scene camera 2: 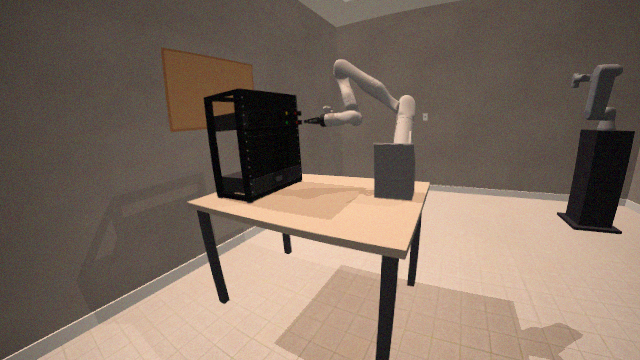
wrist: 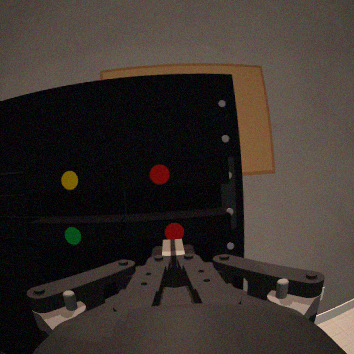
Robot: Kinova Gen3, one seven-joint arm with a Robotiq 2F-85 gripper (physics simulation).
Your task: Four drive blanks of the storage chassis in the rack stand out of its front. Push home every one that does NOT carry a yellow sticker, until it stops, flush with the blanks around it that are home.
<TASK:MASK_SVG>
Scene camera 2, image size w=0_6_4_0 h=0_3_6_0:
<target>black rack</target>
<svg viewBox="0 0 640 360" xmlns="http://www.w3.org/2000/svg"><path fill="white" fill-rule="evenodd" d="M296 95L234 89L204 97L210 154L218 198L245 201L251 204L260 198L302 181L298 125L302 124L302 120L298 120L298 116L301 116L301 111L297 111ZM237 130L241 171L222 176L216 132ZM212 102L234 102L235 113L214 116Z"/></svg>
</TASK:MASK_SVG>
